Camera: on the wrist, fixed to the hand. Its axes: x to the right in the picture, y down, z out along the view.
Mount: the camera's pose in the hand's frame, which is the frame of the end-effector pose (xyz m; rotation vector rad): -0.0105 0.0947 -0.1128 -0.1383 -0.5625 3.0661
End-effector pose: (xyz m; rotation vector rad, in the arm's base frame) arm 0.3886 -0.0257 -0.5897 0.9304 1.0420 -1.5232
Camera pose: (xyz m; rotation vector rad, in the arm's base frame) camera 0.4888 0.0746 -0.6311 0.6466 -0.9707 0.9843
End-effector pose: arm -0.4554 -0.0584 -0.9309 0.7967 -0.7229 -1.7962
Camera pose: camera -0.3117 -0.0918 -0.9238 -0.9958 -0.8571 0.9171
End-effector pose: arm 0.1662 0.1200 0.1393 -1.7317 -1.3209 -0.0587
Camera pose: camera 0.2879 0.0364 0.1387 1.6566 -1.7860 -1.6494
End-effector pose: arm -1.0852 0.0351 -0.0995 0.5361 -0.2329 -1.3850
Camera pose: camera -0.9530 0.0789 -0.1485 -0.5688 -0.7922 1.5250
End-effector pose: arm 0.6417 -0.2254 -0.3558 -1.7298 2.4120 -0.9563
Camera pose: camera 0.5248 -0.1456 -0.3138 1.7532 1.4179 0.3575
